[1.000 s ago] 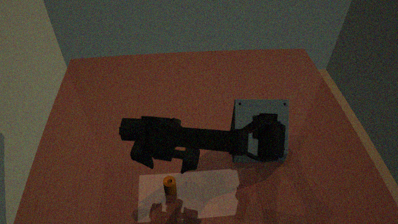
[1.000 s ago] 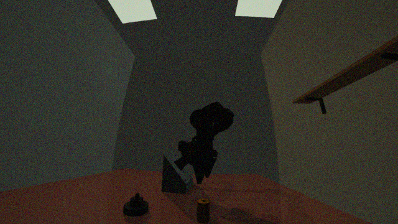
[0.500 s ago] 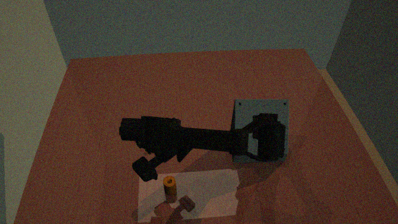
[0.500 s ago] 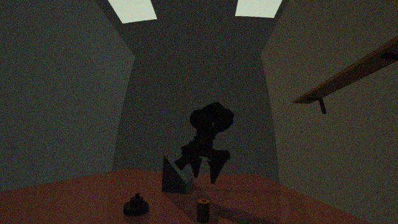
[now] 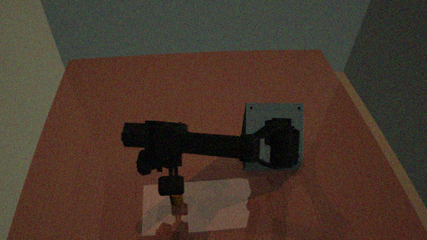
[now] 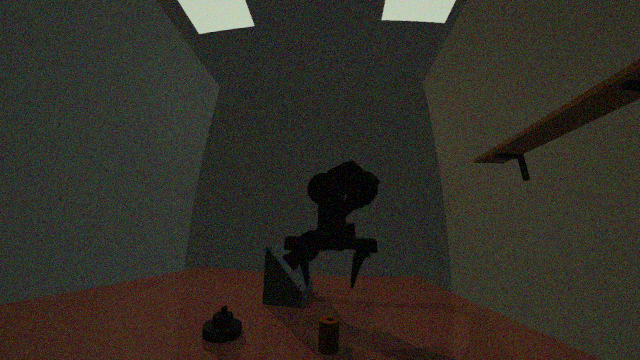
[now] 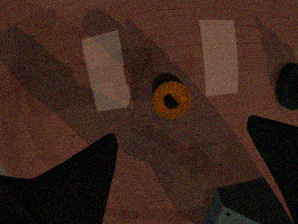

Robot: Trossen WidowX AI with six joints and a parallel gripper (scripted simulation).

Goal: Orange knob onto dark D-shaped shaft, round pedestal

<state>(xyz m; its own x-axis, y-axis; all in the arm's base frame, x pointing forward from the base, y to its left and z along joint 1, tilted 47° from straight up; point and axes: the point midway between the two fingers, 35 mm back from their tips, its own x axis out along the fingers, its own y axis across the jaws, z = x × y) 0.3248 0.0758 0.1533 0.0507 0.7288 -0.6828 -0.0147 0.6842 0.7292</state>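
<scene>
Now: gripper tip 10 cm above the orange knob. From my gripper tip the other things lie so: pedestal: 24 cm to the right, 10 cm below, 1 cm behind.
</scene>
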